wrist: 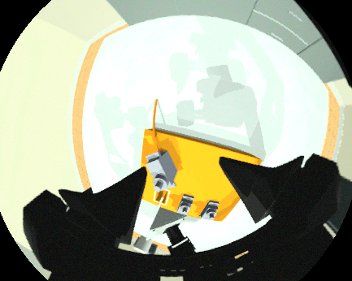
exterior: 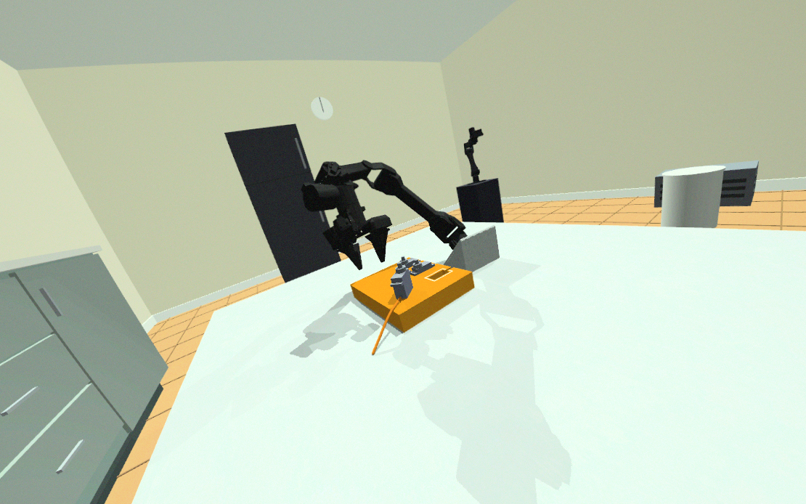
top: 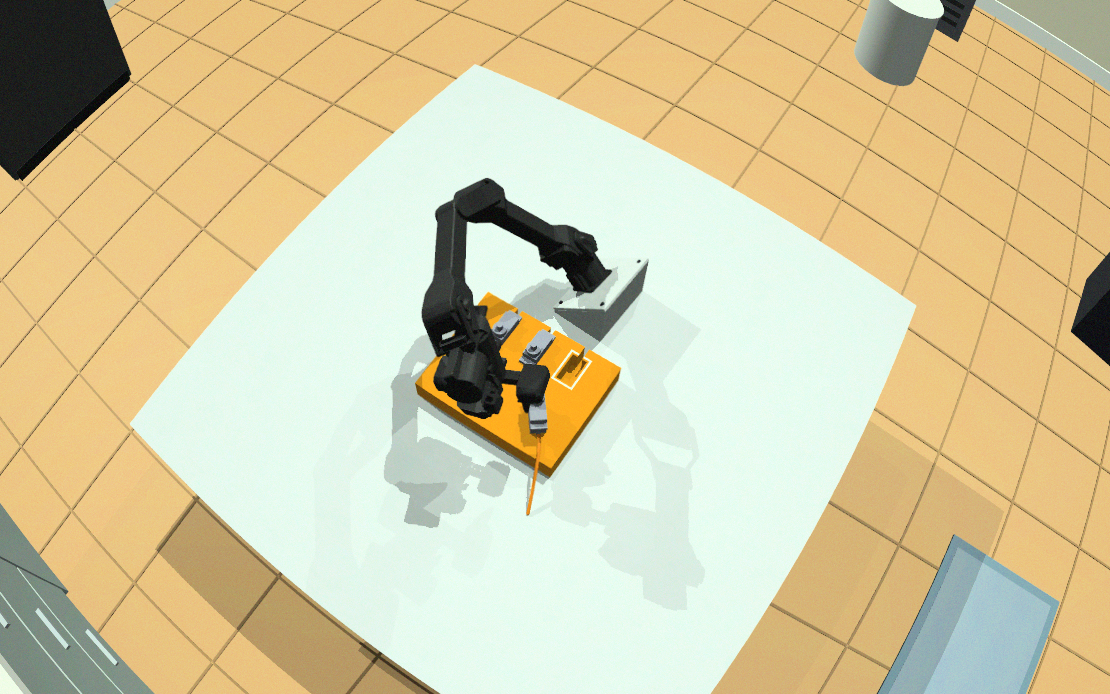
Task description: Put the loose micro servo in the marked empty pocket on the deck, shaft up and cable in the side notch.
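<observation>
The orange deck is 60 mm behind my gripper tip, 50 mm to the right of it and 110 mm below it.
</observation>
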